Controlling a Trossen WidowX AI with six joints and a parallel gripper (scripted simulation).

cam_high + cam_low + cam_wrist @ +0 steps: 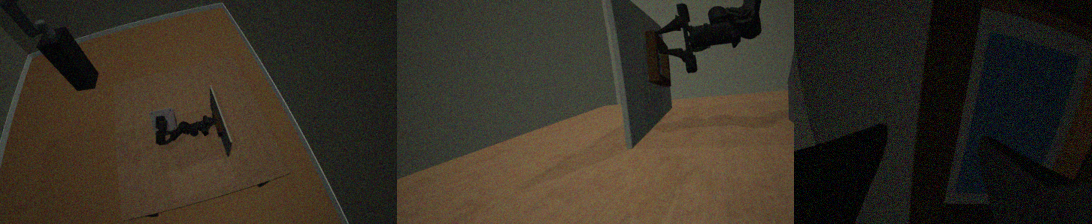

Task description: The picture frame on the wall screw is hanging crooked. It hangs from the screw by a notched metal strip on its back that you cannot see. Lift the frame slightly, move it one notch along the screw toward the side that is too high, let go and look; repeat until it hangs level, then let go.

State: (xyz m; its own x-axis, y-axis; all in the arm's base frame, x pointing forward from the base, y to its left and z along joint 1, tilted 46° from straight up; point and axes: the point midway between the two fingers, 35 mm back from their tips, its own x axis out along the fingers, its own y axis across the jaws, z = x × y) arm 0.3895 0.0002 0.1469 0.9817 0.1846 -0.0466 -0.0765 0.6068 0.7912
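Right now my gripper tip is 5 cm above the brown wooden picture frame and 1 cm short of it. Also, from my gripper tip: grey wall panel (6 cm below, 2 cm to the left, 2 cm ahead).
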